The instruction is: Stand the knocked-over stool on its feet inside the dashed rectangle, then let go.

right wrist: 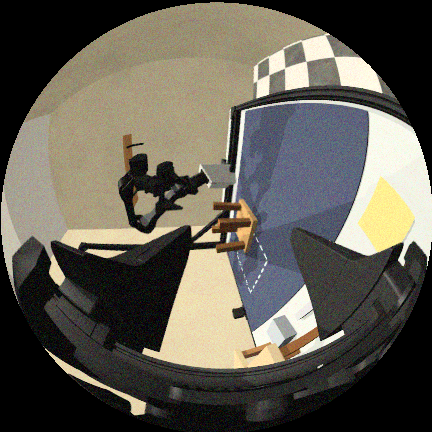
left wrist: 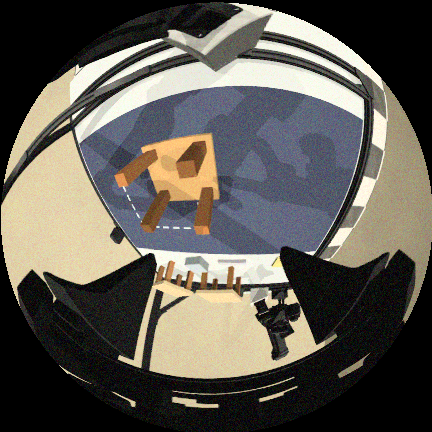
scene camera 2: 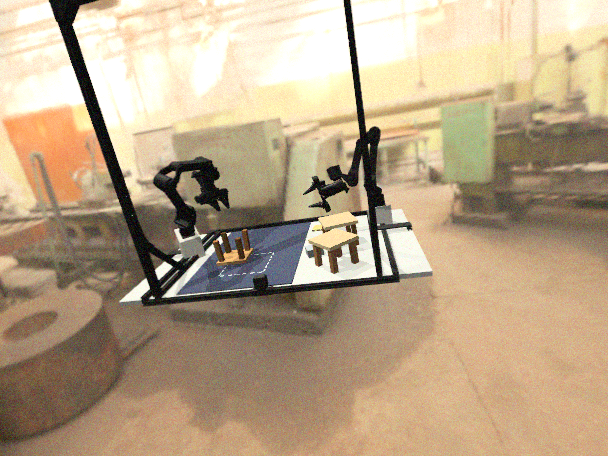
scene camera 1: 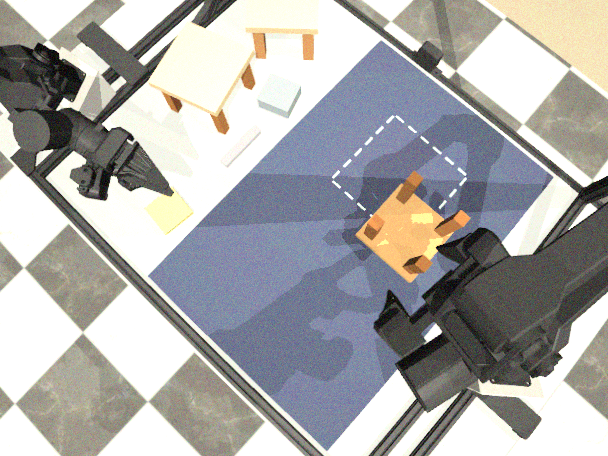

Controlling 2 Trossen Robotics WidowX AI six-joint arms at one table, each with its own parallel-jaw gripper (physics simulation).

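Places are measured from the left arm's base along level axes (x left, y back, z up), in metres.
Pixels of known places: left gripper, between the fingertips: (right wrist: pixel 183 196) (left wrist: pixel 218 257) (scene camera 2: pixel 224 209) (scene camera 1: pixel 414 270); right gripper, between the fingertips: (right wrist: pixel 243 233) (left wrist: pixel 281 299) (scene camera 2: pixel 305 200) (scene camera 1: pixel 170 190); left arm's base, origin of its link: (right wrist: pixel 204 176) (scene camera 2: pixel 187 232); right arm's base, origin of its link: (left wrist: pixel 258 301) (scene camera 2: pixel 378 207) (scene camera 1: pixel 68 80).
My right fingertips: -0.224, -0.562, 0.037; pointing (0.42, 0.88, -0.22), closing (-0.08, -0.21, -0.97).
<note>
For each thing: its top centre in the pictures, then the offset to it from my right fingertips, as dx, dy, dz. "pt": a spot on its surface instead.
- orange-brown stool, centre of its top: (left wrist: pixel 160 205) (scene camera 1: pixel 419 220) (right wrist: pixel 214 226) (scene camera 2: pixel 230 235) -0.002, +0.414, -0.048
- light blue box, centre of its top: (scene camera 1: pixel 279 92) (right wrist: pixel 274 334) (left wrist: pixel 195 268) (scene camera 2: pixel 313 246) -0.264, +0.139, -0.132
- pale bar, centre of its top: (right wrist: pixel 308 306) (scene camera 1: pixel 240 145) (left wrist: pixel 231 263) -0.149, +0.072, -0.151
- yellow square, a spot on its surface: (right wrist: pixel 386 215) (scene camera 1: pixel 167 212) pt +0.003, -0.055, -0.157
The orange-brown stool (scene camera 1: pixel 395 240) (scene camera 2: pixel 234 258) (left wrist: pixel 167 175) (right wrist: pixel 251 222) lies upside down, its seat flat on the blue mat and its four legs pointing up. In scene camera 1 it covers the lower corner of the dashed rectangle (scene camera 1: pixel 395 117) (left wrist: pixel 176 228) (right wrist: pixel 267 261), most of which lies beyond it toward the top of the picture. My left gripper (scene camera 1: pixel 415 270) (scene camera 2: pixel 223 208) (left wrist: pixel 218 257) is wide open and empty, clear above the stool's legs. My right gripper (scene camera 1: pixel 171 194) (scene camera 2: pixel 307 200) (right wrist: pixel 243 233) is open and empty, high over the white table side, far from the stool.
Two pale-topped stools (scene camera 1: pixel 202 67) (scene camera 1: pixel 282 15) stand upright on the white table. Near them are a light blue box (scene camera 1: pixel 280 95) (right wrist: pixel 281 330) and a pale bar (scene camera 1: pixel 241 146). A yellow square (scene camera 1: pixel 168 212) (right wrist: pixel 386 215) lies below the right gripper. Black frame rails edge the table.
</note>
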